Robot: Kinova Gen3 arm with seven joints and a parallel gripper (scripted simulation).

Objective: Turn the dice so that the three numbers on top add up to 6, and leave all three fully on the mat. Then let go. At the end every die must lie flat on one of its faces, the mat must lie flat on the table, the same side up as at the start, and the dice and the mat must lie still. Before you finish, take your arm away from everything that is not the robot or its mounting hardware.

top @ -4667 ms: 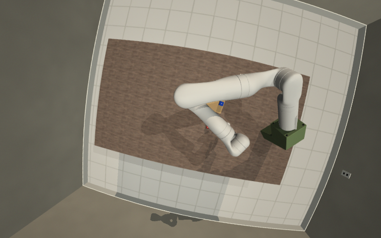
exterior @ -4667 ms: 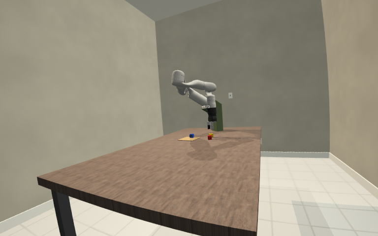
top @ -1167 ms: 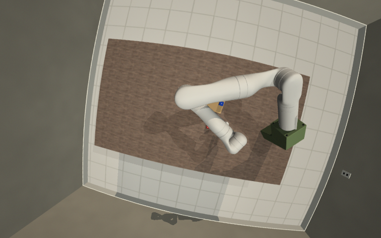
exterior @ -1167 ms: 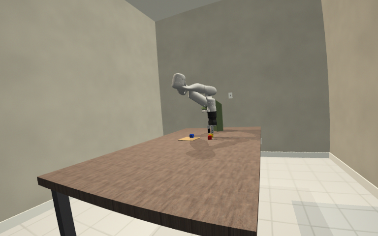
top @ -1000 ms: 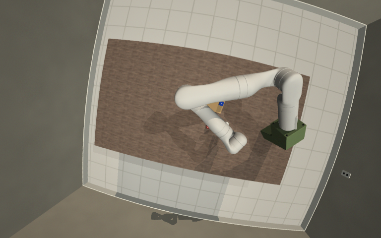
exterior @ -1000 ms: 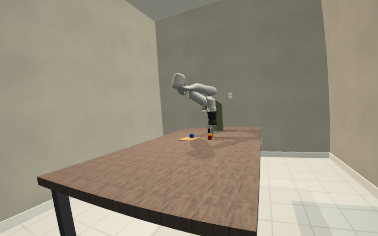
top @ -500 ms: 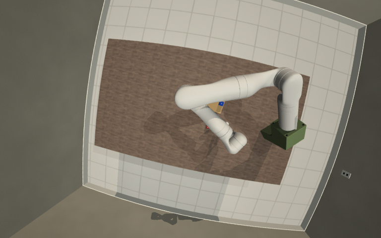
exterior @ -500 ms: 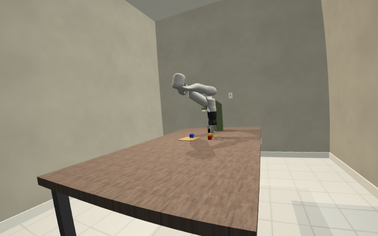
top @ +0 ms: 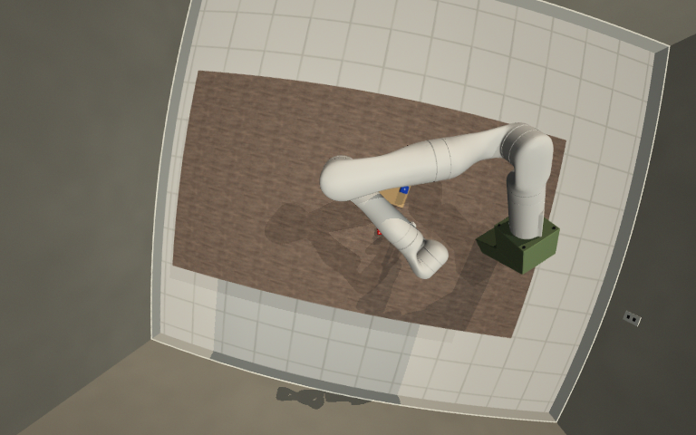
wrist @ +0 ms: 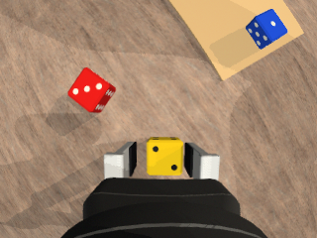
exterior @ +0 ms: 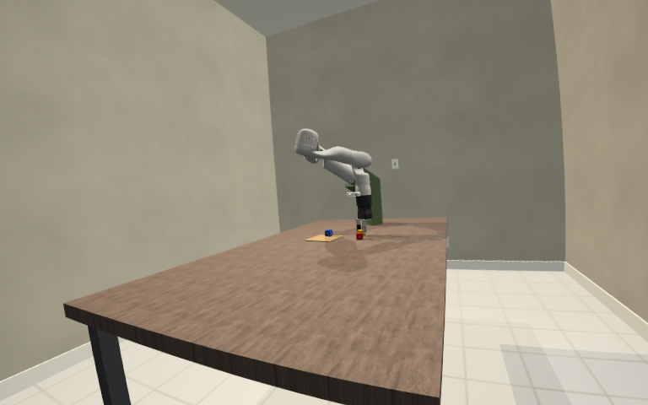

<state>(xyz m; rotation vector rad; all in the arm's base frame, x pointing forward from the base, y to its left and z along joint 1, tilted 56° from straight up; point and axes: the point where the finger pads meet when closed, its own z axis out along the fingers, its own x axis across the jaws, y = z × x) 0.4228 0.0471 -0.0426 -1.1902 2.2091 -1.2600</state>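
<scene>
The yellow die is 20 mm below my hand. The rest, counted from my hand: blue die (170 mm to the right, 20 mm below); then tan mat (40 mm ahead, 180 mm to the right, 30 mm below); then red die (80 mm ahead, 20 mm below).
</scene>
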